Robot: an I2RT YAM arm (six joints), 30 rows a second.
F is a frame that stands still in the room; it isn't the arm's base.
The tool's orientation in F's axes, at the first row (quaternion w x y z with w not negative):
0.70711, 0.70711, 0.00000, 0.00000
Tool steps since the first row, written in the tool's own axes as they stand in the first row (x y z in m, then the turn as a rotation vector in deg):
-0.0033, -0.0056, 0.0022, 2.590, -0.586, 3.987
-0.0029, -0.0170, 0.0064, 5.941, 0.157, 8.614
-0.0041, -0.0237, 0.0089, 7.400, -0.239, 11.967
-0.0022, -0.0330, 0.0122, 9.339, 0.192, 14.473
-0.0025, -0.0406, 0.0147, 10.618, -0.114, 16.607
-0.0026, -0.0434, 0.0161, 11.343, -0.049, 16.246
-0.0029, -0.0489, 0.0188, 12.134, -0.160, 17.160
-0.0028, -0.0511, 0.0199, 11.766, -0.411, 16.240
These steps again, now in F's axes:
-0.0033, -0.0022, -0.0056, 2.590, -3.987, -0.586
-0.0029, -0.0064, -0.0170, 5.941, -8.614, 0.157
-0.0041, -0.0089, -0.0237, 7.400, -11.967, -0.239
-0.0022, -0.0122, -0.0330, 9.339, -14.473, 0.192
-0.0025, -0.0147, -0.0406, 10.618, -16.607, -0.114
-0.0026, -0.0161, -0.0434, 11.343, -16.246, -0.049
-0.0029, -0.0188, -0.0489, 12.134, -17.160, -0.160
-0.0028, -0.0199, -0.0511, 11.766, -16.240, -0.411

